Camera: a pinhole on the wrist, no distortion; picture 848 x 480 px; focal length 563.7 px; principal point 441.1 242.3 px. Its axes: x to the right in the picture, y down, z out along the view. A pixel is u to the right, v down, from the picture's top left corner.
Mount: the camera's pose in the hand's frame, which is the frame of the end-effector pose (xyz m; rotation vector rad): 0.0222 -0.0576 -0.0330 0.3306 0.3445 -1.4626
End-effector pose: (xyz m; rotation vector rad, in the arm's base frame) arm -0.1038 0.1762 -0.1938 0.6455 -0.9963 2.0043
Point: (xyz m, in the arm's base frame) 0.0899 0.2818 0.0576
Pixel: outside the picture
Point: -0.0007 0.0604 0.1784
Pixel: 427.2 433.3
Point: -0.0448 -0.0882 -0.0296
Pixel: 86.7 159.2
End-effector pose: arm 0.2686 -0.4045 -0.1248 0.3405 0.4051 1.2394
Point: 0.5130 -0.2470 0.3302
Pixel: 45.7 437.9
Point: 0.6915 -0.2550 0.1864
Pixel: 332.6 459.4
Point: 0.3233 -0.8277 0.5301
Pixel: outside the picture
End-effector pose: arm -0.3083 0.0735 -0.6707 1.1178 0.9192 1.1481
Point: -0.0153 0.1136 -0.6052
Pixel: 53.0 413.7
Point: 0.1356 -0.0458 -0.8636
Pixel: 463.7 164.4
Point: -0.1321 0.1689 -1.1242
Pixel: outside the picture
